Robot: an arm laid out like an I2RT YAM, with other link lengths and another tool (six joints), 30 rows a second.
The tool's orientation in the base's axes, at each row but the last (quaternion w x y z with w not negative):
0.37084, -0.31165, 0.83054, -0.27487
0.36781, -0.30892, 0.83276, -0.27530
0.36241, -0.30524, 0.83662, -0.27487
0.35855, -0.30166, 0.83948, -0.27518
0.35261, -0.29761, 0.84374, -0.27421
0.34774, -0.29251, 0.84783, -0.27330
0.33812, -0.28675, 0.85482, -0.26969
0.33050, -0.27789, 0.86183, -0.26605
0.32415, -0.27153, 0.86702, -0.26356
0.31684, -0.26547, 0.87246, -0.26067
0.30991, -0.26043, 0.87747, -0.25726
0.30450, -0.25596, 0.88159, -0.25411
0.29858, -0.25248, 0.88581, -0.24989
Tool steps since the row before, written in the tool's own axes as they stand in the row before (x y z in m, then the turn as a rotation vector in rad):
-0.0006, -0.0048, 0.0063, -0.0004, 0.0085, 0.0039
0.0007, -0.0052, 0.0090, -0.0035, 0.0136, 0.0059
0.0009, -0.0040, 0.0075, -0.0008, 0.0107, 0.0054
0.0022, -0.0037, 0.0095, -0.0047, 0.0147, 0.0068
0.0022, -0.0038, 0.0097, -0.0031, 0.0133, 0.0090
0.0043, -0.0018, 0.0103, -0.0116, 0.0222, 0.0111
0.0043, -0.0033, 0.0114, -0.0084, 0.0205, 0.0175
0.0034, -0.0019, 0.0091, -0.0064, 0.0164, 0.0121
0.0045, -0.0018, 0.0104, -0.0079, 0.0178, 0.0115
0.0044, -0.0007, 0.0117, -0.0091, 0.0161, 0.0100
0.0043, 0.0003, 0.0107, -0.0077, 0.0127, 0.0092
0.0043, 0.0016, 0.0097, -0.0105, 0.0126, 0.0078
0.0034, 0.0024, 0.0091, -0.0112, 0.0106, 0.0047
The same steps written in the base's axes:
0.0068, -0.0041, 0.0000, 0.0006, 0.0050, -0.0079
0.0083, -0.0060, -0.0019, 0.0023, 0.0101, -0.0112
0.0066, -0.0051, -0.0021, 0.0013, 0.0064, -0.0101
0.0072, -0.0063, -0.0041, 0.0033, 0.0114, -0.0119
0.0073, -0.0065, -0.0042, 0.0045, 0.0088, -0.0130
0.0057, -0.0069, -0.0069, 0.0083, 0.0202, -0.0166
0.0068, -0.0082, -0.0068, 0.0116, 0.0151, -0.0208
0.0050, -0.0061, -0.0060, 0.0077, 0.0124, -0.0156
0.0050, -0.0071, -0.0075, 0.0078, 0.0145, -0.0154
0.0054, -0.0066, -0.0091, 0.0081, 0.0145, -0.0129
0.0043, -0.0055, -0.0092, 0.0076, 0.0114, -0.0108
0.0031, -0.0043, -0.0094, 0.0086, 0.0134, -0.0087
0.0029, -0.0029, -0.0091, 0.0077, 0.0132, -0.0051

